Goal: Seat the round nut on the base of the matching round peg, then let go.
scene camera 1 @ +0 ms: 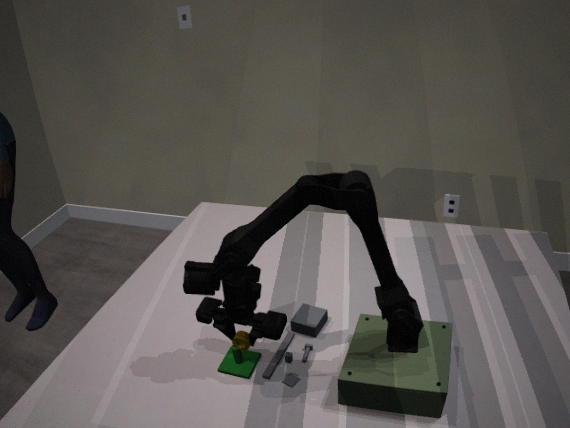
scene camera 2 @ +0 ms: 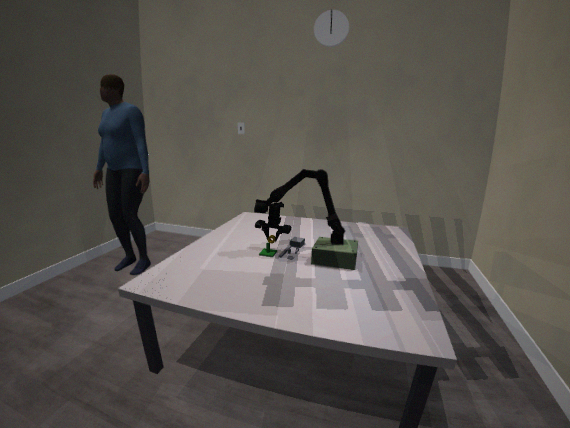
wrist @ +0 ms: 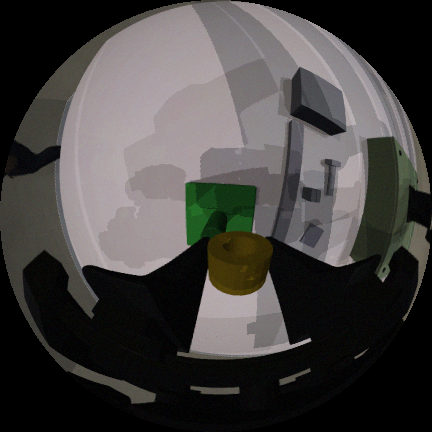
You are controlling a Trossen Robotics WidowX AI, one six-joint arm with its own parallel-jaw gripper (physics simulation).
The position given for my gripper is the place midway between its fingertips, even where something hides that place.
Note:
My gripper [scene camera 1: 243, 343] holds a yellow round nut [wrist: 238, 261], clear of everything else. Further things: a green base [wrist: 210, 208].
My gripper also shows in the wrist view [wrist: 236, 242].

